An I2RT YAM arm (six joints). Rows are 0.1 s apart.
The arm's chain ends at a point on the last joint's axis. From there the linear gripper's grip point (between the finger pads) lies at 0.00 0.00 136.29 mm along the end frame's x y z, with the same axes.
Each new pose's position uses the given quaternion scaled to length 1; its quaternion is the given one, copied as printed.
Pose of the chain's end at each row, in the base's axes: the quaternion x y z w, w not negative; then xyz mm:
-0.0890, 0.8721, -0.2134, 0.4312, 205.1, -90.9, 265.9
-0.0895, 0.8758, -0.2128, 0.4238, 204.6, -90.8, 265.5
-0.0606, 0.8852, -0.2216, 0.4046, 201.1, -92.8, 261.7
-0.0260, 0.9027, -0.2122, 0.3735, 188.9, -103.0, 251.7
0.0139, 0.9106, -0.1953, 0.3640, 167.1, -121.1, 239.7
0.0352, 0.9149, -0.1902, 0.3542, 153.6, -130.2, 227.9
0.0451, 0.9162, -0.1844, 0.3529, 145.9, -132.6, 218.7
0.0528, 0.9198, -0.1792, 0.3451, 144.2, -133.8, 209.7
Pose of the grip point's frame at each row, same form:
-0.0890, 0.8721, -0.2134, 0.4312, 312.8, -131.2, 192.7
-0.0895, 0.8758, -0.2128, 0.4238, 311.0, -131.3, 190.5
-0.0606, 0.8852, -0.2216, 0.4046, 302.4, -139.6, 183.4
-0.0260, 0.9027, -0.2122, 0.3735, 282.3, -152.6, 165.7
0.0139, 0.9106, -0.1953, 0.3640, 256.7, -171.0, 149.9
0.0352, 0.9149, -0.1902, 0.3542, 240.1, -181.0, 135.7
0.0451, 0.9162, -0.1844, 0.3529, 231.8, -183.0, 125.6
0.0528, 0.9198, -0.1792, 0.3451, 228.1, -183.7, 114.6

